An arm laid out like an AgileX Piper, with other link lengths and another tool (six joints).
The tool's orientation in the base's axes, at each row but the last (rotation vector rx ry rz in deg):
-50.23 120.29 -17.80
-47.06 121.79 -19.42
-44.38 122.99 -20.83
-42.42 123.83 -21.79
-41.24 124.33 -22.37
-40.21 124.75 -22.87
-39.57 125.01 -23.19
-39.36 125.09 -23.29
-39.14 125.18 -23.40
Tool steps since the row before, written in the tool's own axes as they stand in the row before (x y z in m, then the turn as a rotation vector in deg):
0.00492 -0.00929 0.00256 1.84 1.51 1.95
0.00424 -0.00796 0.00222 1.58 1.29 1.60
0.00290 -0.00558 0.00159 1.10 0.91 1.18
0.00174 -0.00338 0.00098 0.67 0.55 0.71
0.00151 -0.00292 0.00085 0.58 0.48 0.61
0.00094 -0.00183 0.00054 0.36 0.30 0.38
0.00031 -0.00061 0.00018 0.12 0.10 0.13
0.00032 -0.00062 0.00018 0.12 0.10 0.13
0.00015 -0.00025 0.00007 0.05 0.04 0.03
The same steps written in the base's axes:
0.00435 -0.00990 0.00000 0.00 0.00 -3.08
0.00328 -0.00869 -0.00003 -0.05 -0.01 -2.59
0.00208 -0.00614 0.00001 0.01 0.00 -1.85
0.00116 -0.00375 0.00000 0.00 0.00 -1.12
0.00094 -0.00326 0.00000 0.00 0.00 -0.97
0.00056 -0.00205 0.00000 0.00 0.00 -0.60
0.00018 -0.00068 0.00000 0.00 0.00 -0.20
0.00018 -0.00070 0.00000 0.00 0.00 -0.20
0.00006 -0.00029 -0.00001 -0.02 0.00 -0.07

